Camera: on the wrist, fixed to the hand. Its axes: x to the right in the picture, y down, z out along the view.
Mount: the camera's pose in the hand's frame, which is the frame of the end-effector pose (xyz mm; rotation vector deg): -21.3 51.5 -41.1 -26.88 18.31 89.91
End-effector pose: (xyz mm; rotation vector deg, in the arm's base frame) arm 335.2 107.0 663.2 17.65 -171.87 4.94
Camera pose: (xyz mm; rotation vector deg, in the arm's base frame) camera 350.1 164.4 698.9 -103.39 -118.68 -20.94
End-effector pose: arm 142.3 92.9 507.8 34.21 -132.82 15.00
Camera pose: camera 155.2 159.5 521.9 -83.23 -109.31 24.34
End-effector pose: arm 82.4 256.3 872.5 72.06 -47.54 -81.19
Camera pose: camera 133.2 269.7 917.6 10.38 -47.30 -4.37
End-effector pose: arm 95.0 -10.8 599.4 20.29 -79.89 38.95
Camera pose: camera 94.1 48.5 563.6 -75.86 -72.50 85.58
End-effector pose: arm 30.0 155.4 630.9 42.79 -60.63 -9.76
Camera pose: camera 42.6 223.3 636.6 -33.27 -55.94 56.36
